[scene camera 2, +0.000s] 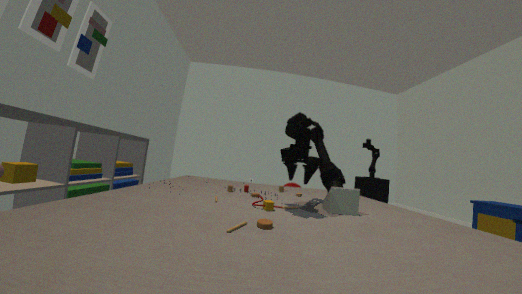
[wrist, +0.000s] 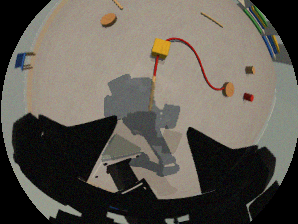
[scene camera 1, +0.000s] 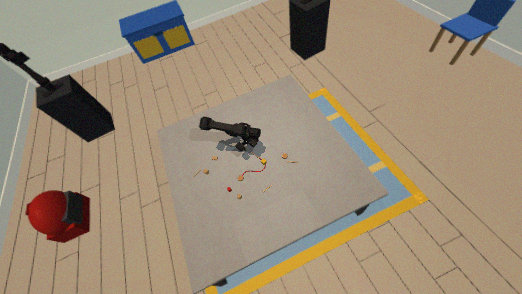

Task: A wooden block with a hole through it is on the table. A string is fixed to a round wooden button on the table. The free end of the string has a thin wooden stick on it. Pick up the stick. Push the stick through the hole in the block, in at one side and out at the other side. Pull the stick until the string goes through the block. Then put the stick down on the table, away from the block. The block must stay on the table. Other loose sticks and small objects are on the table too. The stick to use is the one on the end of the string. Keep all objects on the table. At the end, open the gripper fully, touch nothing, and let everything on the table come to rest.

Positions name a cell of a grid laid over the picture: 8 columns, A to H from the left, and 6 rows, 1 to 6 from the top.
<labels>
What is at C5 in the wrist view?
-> My gripper.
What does my gripper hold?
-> Nothing.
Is my gripper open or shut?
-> Open.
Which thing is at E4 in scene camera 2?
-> My gripper.
</labels>
